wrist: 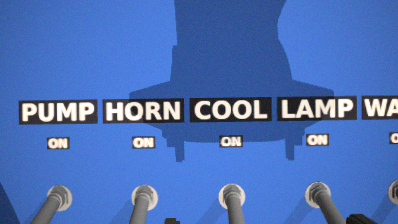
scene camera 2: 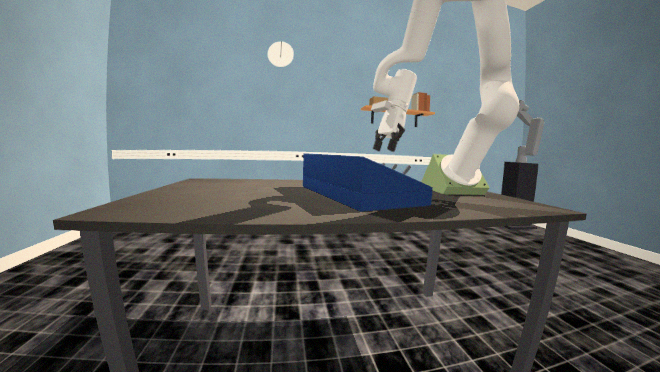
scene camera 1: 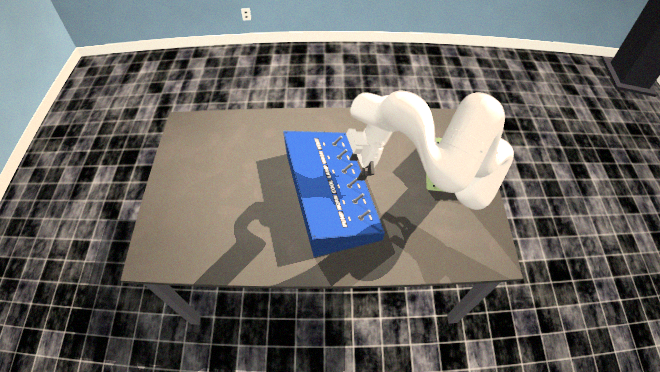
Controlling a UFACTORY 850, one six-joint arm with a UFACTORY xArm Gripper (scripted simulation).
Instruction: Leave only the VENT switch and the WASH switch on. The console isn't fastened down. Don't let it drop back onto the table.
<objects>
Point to a blue wedge-shaped console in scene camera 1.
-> At 322, 175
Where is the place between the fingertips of the gripper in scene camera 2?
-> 383, 150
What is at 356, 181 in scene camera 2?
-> A blue wedge-shaped console.
</objects>
